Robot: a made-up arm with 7 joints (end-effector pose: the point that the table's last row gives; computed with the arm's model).
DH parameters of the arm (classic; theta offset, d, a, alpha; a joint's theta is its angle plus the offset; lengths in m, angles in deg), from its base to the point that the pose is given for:
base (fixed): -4.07 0 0 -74.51
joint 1: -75.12 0.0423 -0.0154 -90
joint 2: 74 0 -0.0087 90
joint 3: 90 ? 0.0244 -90
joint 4: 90 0.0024 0.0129 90
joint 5: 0 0.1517 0 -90
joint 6: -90 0 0.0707 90
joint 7: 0 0 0 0
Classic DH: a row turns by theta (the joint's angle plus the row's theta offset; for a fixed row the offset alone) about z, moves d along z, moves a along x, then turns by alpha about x.
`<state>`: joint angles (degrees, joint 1 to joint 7).
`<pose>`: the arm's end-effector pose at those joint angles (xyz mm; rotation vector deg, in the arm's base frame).
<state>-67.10 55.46 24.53 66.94 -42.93 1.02 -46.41</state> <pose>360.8 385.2 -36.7 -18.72 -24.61 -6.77</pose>
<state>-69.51 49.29 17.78 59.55 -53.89 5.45 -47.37</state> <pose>404.1 328.5 -31.5 -26.19 -28.17 -20.50</pose>
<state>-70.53 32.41 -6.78 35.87 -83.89 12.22 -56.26</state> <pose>460.1 115.1 -37.5 -44.78 -29.86 -71.44</pose>
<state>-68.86 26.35 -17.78 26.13 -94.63 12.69 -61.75</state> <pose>443.4 26.3 -55.8 -54.65 -27.70 -92.60</pose>
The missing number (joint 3, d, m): -0.2674
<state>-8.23 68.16 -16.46 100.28 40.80 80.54 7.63</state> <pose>-44.6 460.6 -85.8 -70.46 -105.52 -60.27</pose>
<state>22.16 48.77 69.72 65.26 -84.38 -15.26 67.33</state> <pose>-163.7 470.7 -173.3 -44.21 -10.20 169.31</pose>
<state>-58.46 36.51 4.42 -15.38 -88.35 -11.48 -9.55</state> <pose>325.6 128.0 57.1 -49.11 -58.74 -48.84</pose>
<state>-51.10 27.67 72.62 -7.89 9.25 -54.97 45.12</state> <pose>175.0 286.9 -14.7 4.92 -117.28 92.13</pose>
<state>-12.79 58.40 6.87 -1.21 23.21 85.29 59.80</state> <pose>195.9 355.2 -140.0 99.43 29.57 105.17</pose>
